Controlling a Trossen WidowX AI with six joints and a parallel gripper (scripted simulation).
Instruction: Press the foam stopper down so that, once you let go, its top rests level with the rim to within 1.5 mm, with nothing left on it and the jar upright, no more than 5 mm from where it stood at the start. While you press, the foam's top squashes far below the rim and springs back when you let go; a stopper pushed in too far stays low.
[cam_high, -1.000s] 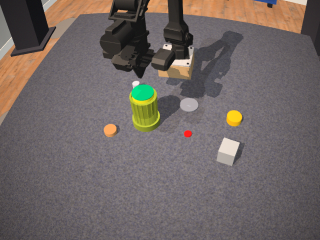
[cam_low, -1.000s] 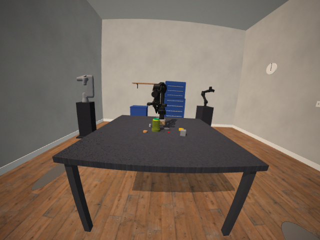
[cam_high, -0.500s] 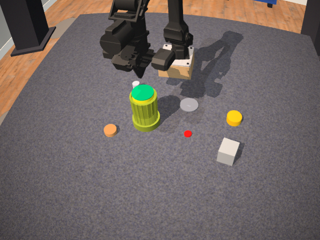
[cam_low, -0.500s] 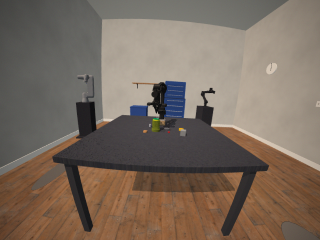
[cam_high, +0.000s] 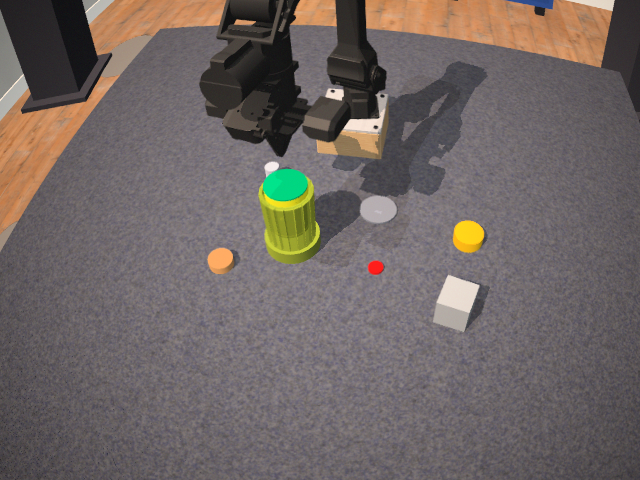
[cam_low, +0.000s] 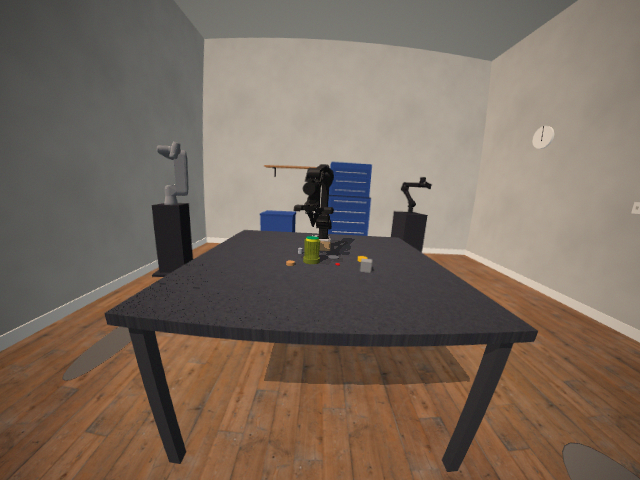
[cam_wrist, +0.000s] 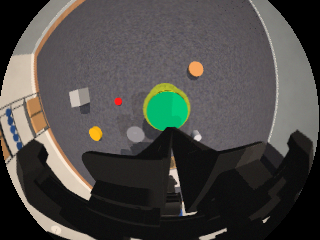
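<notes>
The green foam stopper lies 100 mm below my hand. Also, from my hand: red dot (210 mm below, 120 mm to the left, 60 mm ahead); grey disc (210 mm below, 130 mm to the left, 60 mm behind); orange disc (210 mm below, 110 mm to the right, 40 mm ahead).
</notes>
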